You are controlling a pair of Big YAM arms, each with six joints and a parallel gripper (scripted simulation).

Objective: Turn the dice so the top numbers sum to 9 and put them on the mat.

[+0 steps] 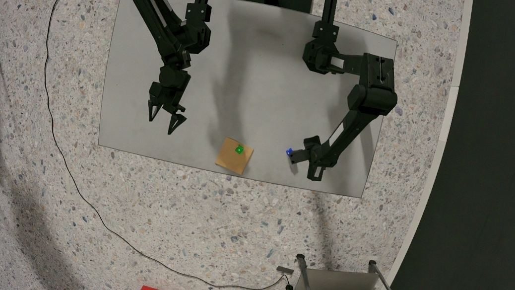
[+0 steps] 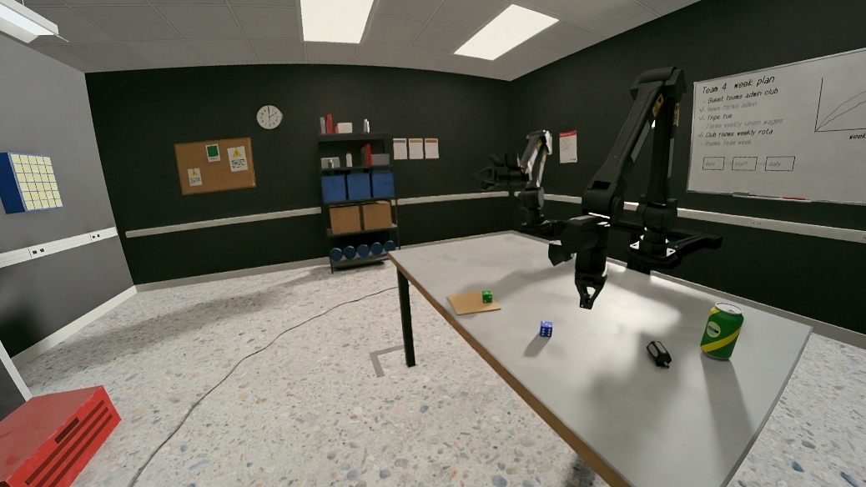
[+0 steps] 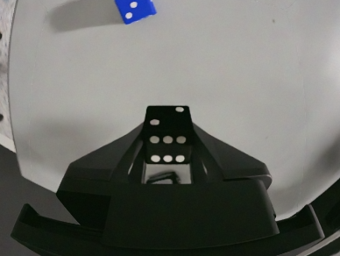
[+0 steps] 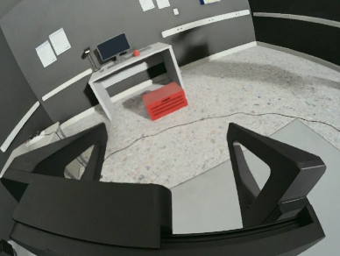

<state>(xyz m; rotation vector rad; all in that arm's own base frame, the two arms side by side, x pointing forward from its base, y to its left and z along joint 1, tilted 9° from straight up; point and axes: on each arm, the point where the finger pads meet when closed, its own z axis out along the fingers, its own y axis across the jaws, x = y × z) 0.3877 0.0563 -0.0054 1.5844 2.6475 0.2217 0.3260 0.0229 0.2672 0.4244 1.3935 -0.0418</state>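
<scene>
The blue die lies 9 cm below my left hand, 7 cm to the right of it and 7 cm ahead of it. Also, from my left hand: black die (right at my left hand); then brown square mat (33 cm to the right, 13 cm ahead, 10 cm below); then green die (31 cm to the right, 9 cm ahead, 8 cm below).
</scene>
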